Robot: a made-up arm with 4 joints. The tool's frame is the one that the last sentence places.
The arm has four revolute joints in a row. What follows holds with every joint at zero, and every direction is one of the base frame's.
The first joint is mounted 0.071 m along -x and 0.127 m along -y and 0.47 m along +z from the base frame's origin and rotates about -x.
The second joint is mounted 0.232 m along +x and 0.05 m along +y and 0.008 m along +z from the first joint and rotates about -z.
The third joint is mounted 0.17 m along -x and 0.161 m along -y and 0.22 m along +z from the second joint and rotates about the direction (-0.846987, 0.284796, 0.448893).
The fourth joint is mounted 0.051 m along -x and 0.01 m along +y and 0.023 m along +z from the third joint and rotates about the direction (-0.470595, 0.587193, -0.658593).
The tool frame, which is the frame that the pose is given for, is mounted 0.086 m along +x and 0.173 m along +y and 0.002 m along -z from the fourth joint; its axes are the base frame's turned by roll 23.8, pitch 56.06 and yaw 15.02 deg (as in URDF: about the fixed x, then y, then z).
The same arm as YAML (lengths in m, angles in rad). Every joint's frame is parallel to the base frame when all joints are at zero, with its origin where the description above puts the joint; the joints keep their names.
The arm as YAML. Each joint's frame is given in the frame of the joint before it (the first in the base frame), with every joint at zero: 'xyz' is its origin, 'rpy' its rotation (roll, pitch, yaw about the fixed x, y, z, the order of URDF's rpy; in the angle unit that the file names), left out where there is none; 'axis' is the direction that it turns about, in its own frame. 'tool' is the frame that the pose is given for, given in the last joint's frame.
units:
  length: m
  angle: rad
joints:
  - name: joint 1
    type: revolute
    origin:
      xyz: [-0.071, -0.127, 0.47]
    axis: [-1.0, 0.0, 0.0]
  - name: joint 2
    type: revolute
    origin:
      xyz: [0.232, 0.05, 0.008]
    axis: [0.0, 0.0, -1.0]
  - name: joint 3
    type: revolute
    origin:
      xyz: [-0.17, -0.161, 0.22]
    axis: [-0.846987, 0.284796, 0.448893]
  - name: joint 4
    type: revolute
    origin:
      xyz: [-0.051, 0.01, 0.023]
    axis: [-0.470595, 0.587193, -0.658593]
tool:
  origin:
    xyz: [0.086, 0.173, -0.002]
    rpy: [0.4154, 0.9784, 0.2621]

